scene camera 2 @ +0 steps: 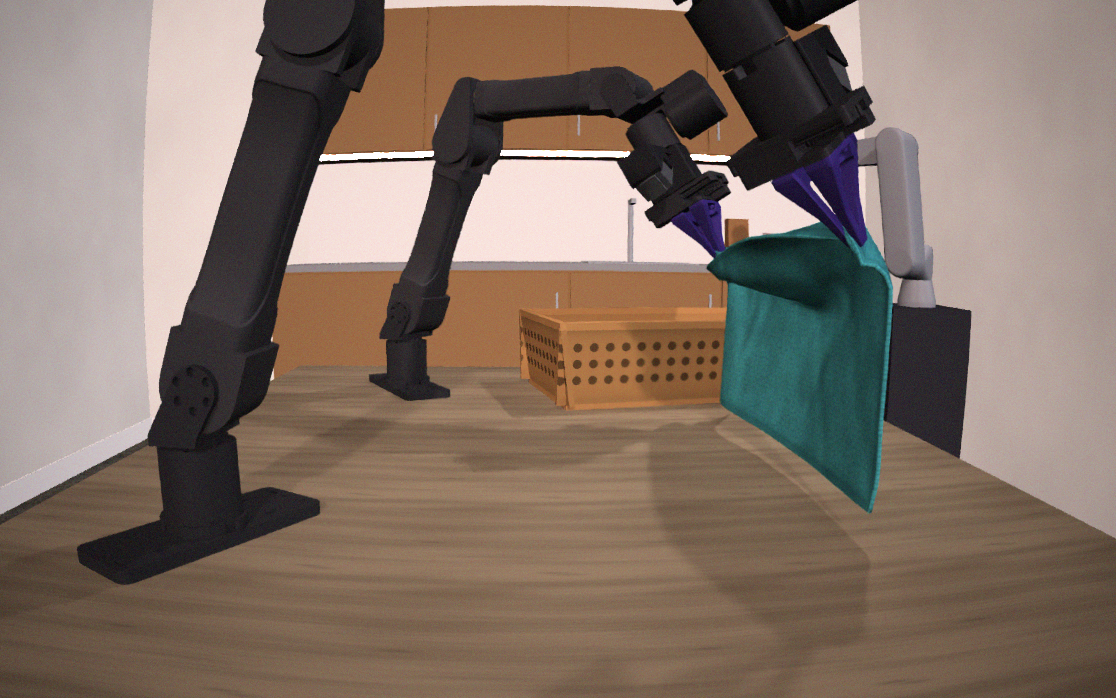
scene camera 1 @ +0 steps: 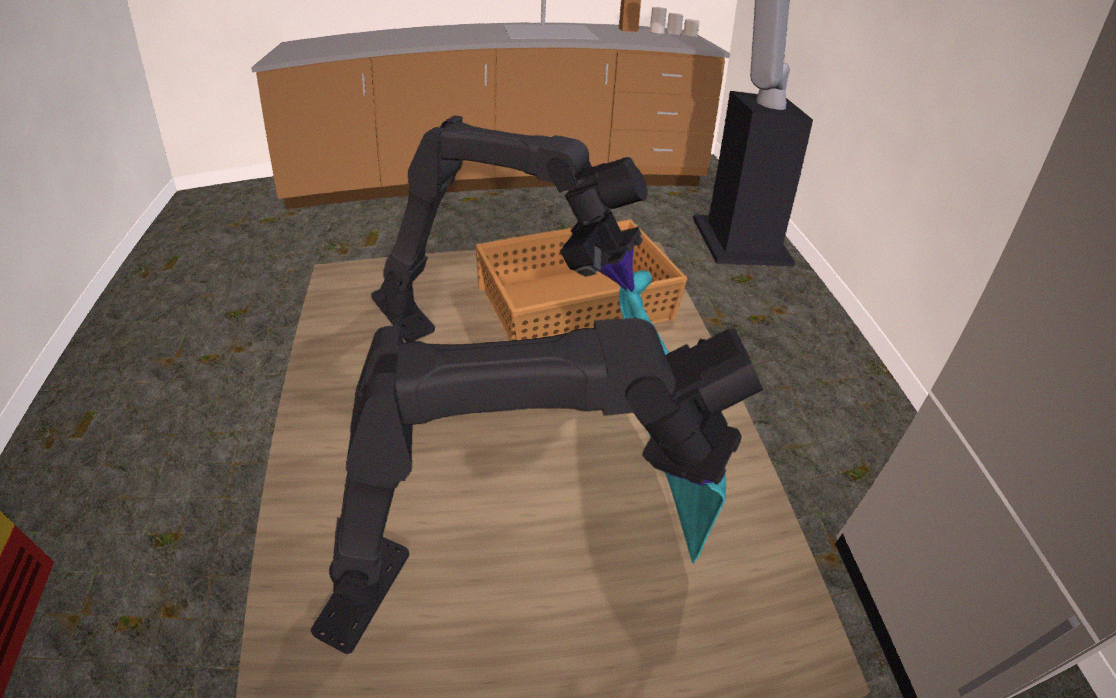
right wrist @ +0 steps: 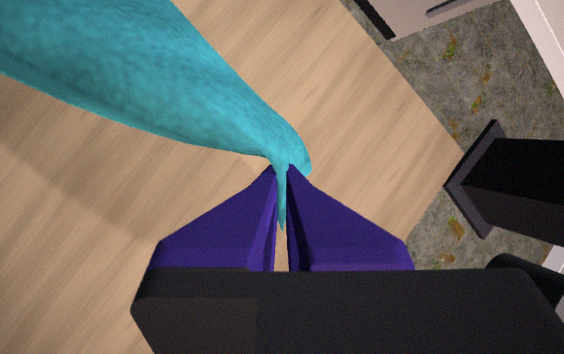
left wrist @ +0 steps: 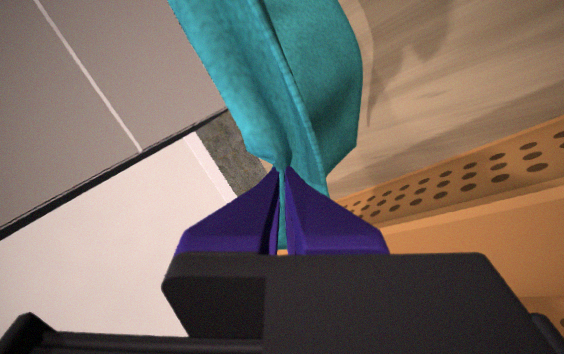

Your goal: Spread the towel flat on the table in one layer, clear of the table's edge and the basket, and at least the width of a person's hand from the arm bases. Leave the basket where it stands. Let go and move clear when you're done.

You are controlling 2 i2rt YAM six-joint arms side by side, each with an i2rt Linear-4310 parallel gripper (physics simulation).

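Note:
The teal towel [scene camera 1: 696, 511] [scene camera 2: 810, 366] [left wrist: 325, 65] [right wrist: 150, 85] hangs upright between the two grippers, its top edge sagging and folded over. Its lower edge hangs low at the picture's right side of the table; I cannot tell whether it touches the wood. My left gripper [scene camera 1: 630, 288] [scene camera 2: 720, 251] [left wrist: 282, 176] is shut on one upper corner, near the basket. My right gripper [scene camera 2: 856, 241] [right wrist: 281, 176] is shut on the other upper part, nearer scene camera 2; in scene camera 1 its fingers are mostly hidden. The orange basket [scene camera 1: 534, 322] [scene camera 2: 641, 362] [left wrist: 500, 240] stands upright at the table's far end.
The wooden table [scene camera 1: 493, 592] [scene camera 2: 411, 609] carries both arm bases [scene camera 1: 353, 617] [scene camera 2: 197, 535] along the picture's left. The near arm crosses over the table in scene camera 1. A black pedestal [scene camera 1: 757, 181] stands beyond the table, and a grey cabinet [scene camera 1: 987, 493] stands at the right.

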